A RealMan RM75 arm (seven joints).
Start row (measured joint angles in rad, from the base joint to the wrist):
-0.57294, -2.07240, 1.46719, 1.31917, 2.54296, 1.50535, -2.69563
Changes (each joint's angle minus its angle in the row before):
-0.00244, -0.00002, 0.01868, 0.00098, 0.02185, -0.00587, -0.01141
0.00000, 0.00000, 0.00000, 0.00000, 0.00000, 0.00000, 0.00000
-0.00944, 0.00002, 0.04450, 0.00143, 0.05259, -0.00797, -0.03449
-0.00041, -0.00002, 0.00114, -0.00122, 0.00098, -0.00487, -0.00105
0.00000, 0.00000, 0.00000, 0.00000, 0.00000, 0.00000, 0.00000
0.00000, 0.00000, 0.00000, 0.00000, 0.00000, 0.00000, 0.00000
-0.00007, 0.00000, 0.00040, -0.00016, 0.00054, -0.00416, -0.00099
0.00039, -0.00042, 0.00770, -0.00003, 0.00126, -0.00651, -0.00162
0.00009, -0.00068, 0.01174, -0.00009, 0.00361, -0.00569, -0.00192
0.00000, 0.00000, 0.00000, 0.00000, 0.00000, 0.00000, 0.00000
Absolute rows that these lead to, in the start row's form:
-0.57538, -2.07242, 1.48587, 1.32015, 2.56481, 1.49948, -2.70704
-0.57538, -2.07242, 1.48587, 1.32015, 2.56481, 1.49948, -2.70704
-0.58482, -2.07240, 1.53037, 1.32158, 2.61740, 1.49151, -2.74153
-0.58523, -2.07242, 1.53151, 1.32036, 2.61838, 1.48664, -2.74258
-0.58523, -2.07242, 1.53151, 1.32036, 2.61838, 1.48664, -2.74258
-0.58523, -2.07242, 1.53151, 1.32036, 2.61838, 1.48664, -2.74258
-0.58530, -2.07242, 1.53191, 1.32020, 2.61892, 1.48248, -2.74357
-0.58491, -2.07284, 1.53961, 1.32017, 2.62018, 1.47597, -2.74519
-0.58482, -2.07352, 1.55135, 1.32008, 2.62379, 1.47028, -2.74711
-0.58482, -2.07352, 1.55135, 1.32008, 2.62379, 1.47028, -2.74711

